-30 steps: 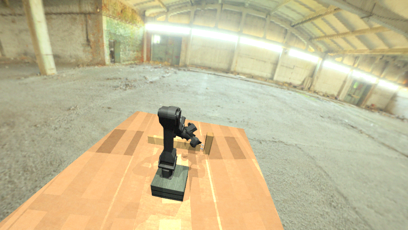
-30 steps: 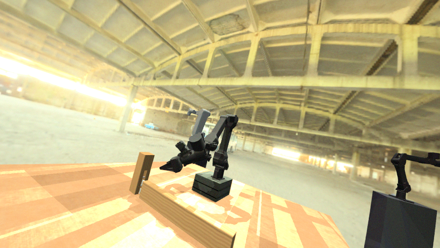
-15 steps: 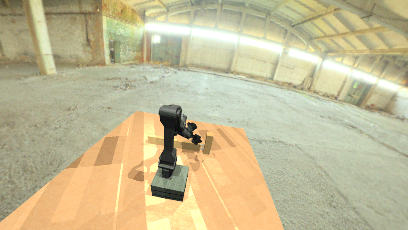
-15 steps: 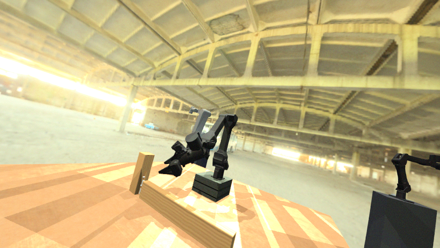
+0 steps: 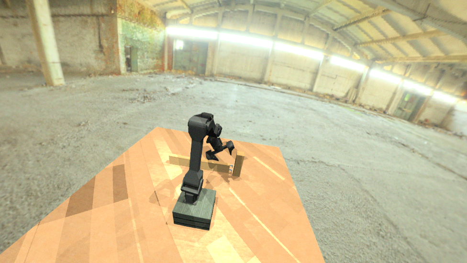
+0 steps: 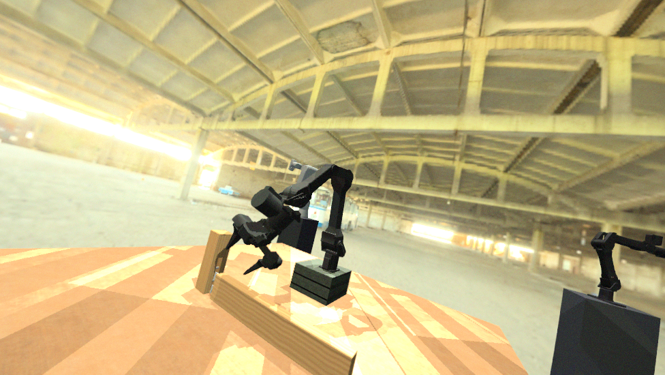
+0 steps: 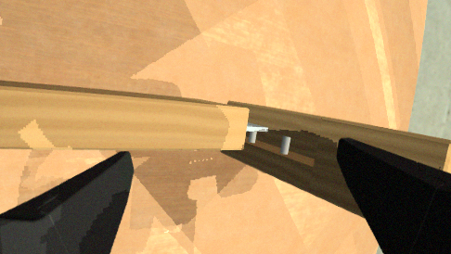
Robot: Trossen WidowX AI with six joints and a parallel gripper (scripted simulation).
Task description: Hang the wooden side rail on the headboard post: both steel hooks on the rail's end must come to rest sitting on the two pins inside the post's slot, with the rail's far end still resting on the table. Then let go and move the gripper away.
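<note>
The upright headboard post lies 100 mm to the right of my gripper tip and 30 mm below it.
</note>
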